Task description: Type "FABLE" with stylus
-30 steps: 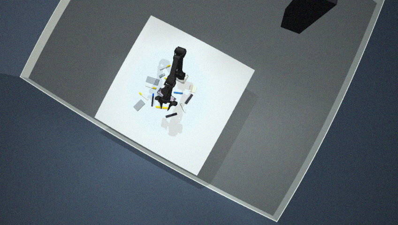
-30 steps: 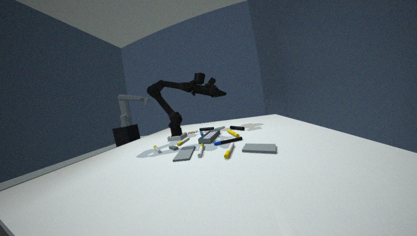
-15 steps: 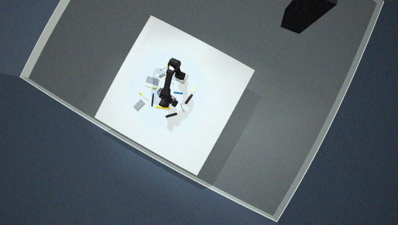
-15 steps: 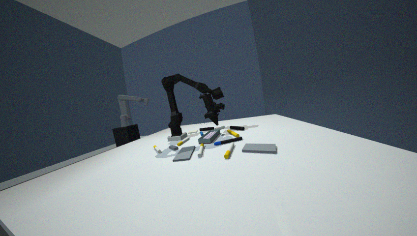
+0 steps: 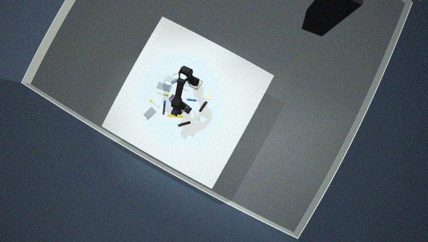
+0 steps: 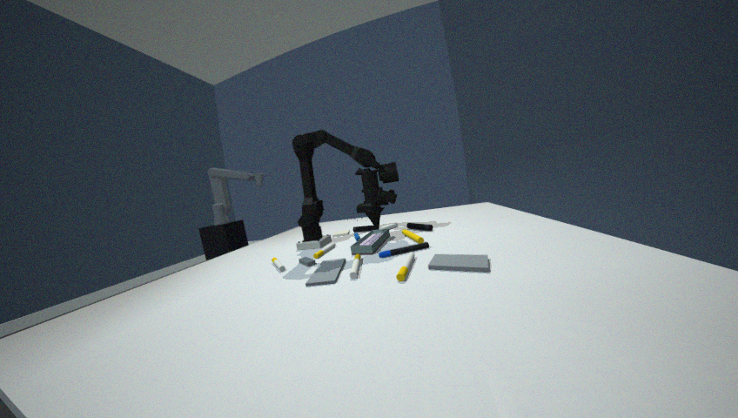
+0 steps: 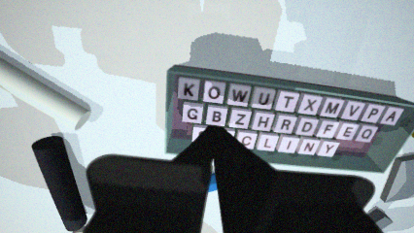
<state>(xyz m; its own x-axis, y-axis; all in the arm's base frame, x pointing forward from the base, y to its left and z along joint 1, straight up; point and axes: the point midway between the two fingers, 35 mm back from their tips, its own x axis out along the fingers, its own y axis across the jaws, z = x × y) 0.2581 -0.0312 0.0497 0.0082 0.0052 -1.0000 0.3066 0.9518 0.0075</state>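
The stylus lies 9 cm behind my gripper tip, 8 cm to the left of it and 3 cm below it. Also, from my gripper tip: cream block 17 cm behind, 18 cm to the left, 4 cm below; white cylinder 5 cm ahead, 14 cm to the left, 3 cm below.
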